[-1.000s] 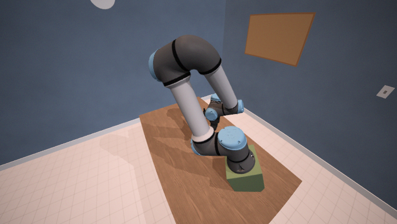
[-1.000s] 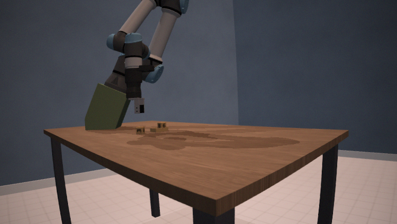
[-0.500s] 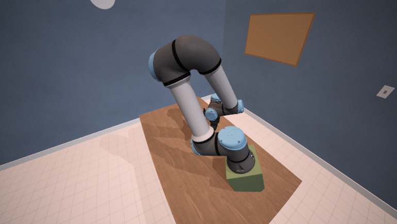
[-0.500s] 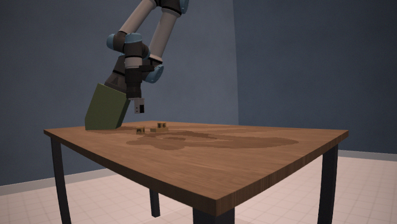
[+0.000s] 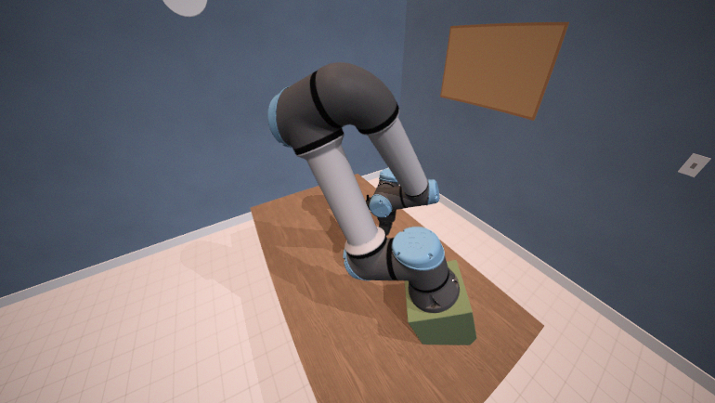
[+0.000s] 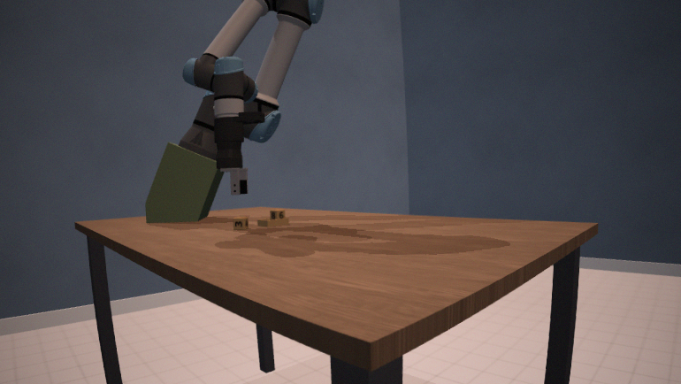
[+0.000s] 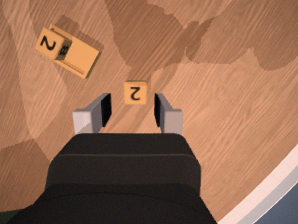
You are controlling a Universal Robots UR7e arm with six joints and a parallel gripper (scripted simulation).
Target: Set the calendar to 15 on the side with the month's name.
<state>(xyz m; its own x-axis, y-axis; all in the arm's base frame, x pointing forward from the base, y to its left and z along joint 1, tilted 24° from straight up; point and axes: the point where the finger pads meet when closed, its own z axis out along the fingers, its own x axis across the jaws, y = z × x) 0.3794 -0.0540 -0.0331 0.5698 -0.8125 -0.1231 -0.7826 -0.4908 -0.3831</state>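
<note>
My gripper is now 90 mm above the wooden cube. From my hand the other things lie so: wooden tray: 10 mm behind, 100 mm to the left, 100 mm below.
</note>
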